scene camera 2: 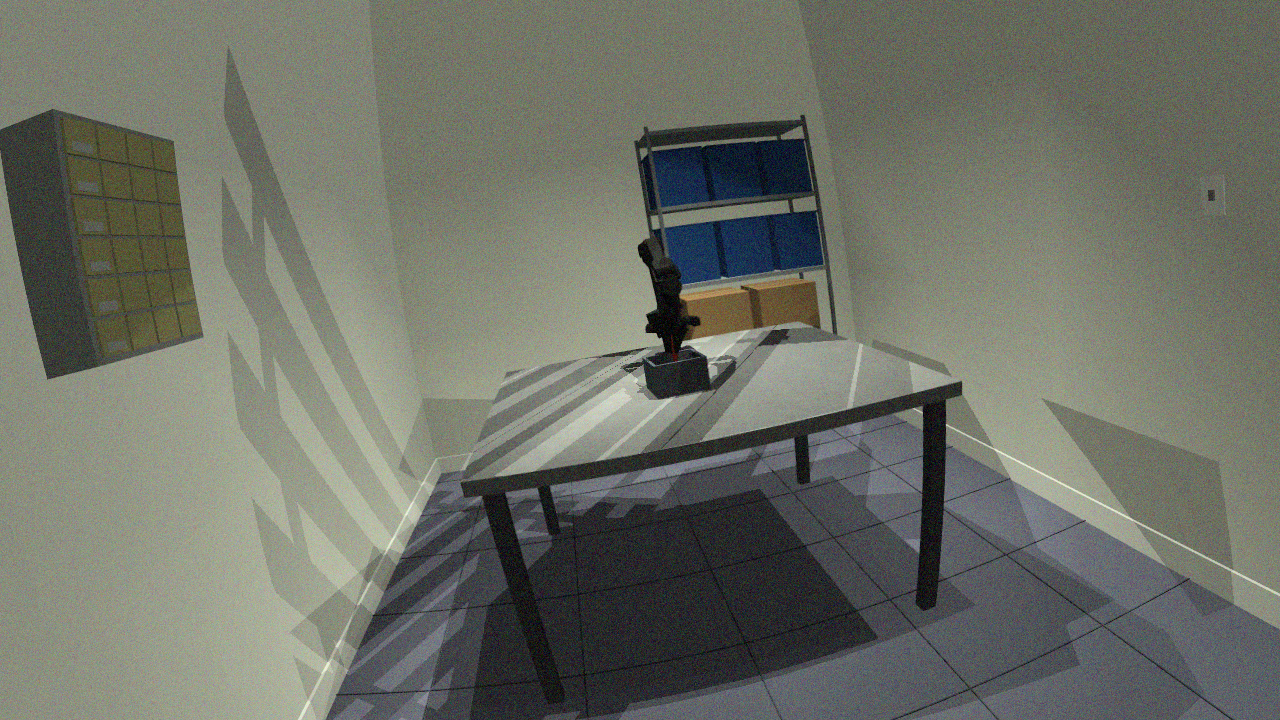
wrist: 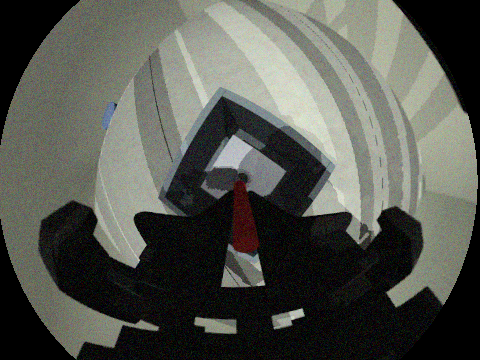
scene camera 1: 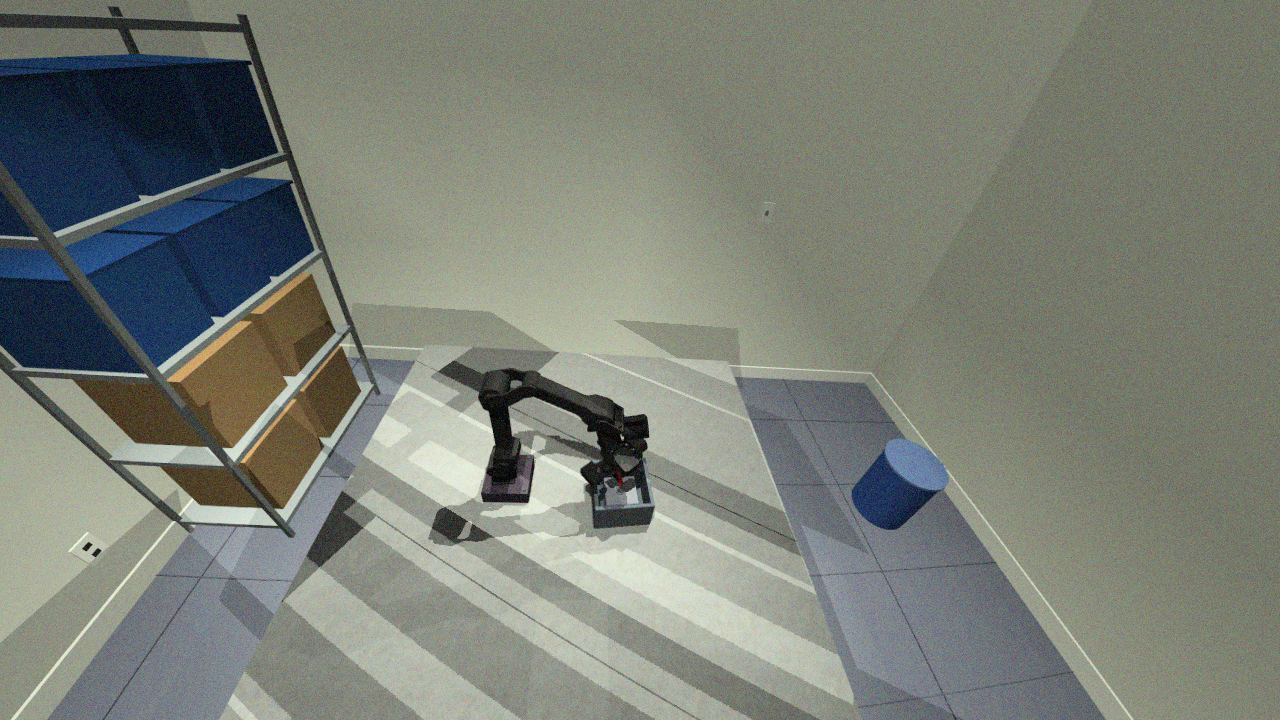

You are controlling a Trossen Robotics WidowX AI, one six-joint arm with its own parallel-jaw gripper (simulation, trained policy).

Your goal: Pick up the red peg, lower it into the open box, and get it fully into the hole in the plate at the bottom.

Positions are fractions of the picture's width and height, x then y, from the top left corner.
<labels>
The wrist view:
my gripper: 0.50, 0.54
red peg: 0.51, 0.67
dark box: 0.47, 0.32
pale plate: 0.50, 0.44
</labels>
